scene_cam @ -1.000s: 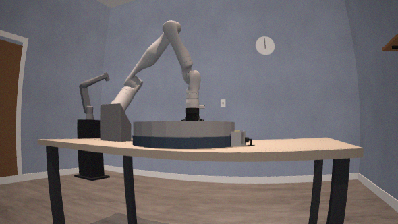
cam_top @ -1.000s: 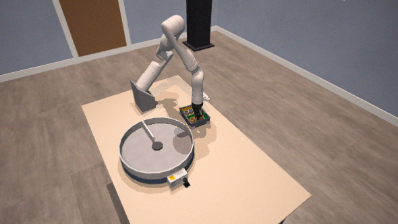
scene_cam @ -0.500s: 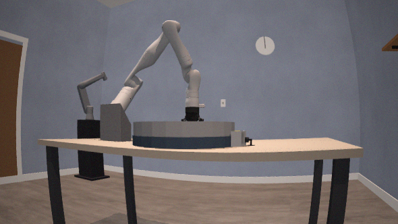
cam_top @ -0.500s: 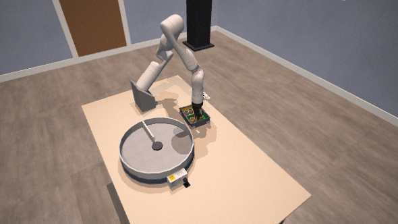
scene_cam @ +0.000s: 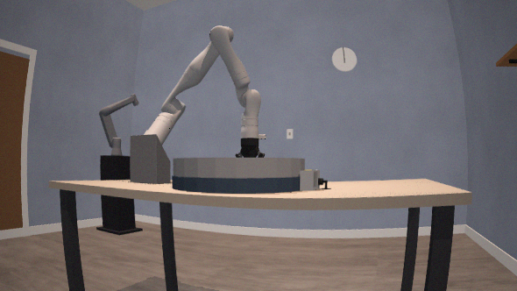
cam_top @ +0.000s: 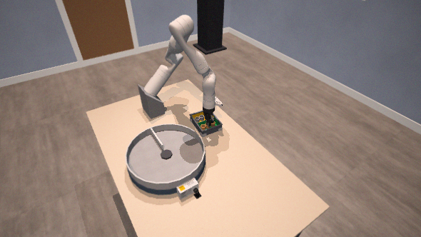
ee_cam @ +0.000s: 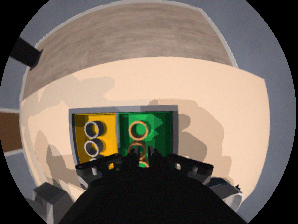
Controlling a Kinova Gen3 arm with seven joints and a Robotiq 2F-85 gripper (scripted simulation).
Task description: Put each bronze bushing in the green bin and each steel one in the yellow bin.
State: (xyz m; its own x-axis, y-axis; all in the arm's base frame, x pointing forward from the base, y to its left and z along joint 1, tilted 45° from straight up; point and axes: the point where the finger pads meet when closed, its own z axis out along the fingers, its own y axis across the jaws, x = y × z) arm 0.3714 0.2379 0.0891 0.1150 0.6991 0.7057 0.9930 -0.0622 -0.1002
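Right now my hand is 4 cm past the bin and 2 cm above it. The rest, counted from my hand: grey turntable: 34 cm to the right, 10 cm ahead.
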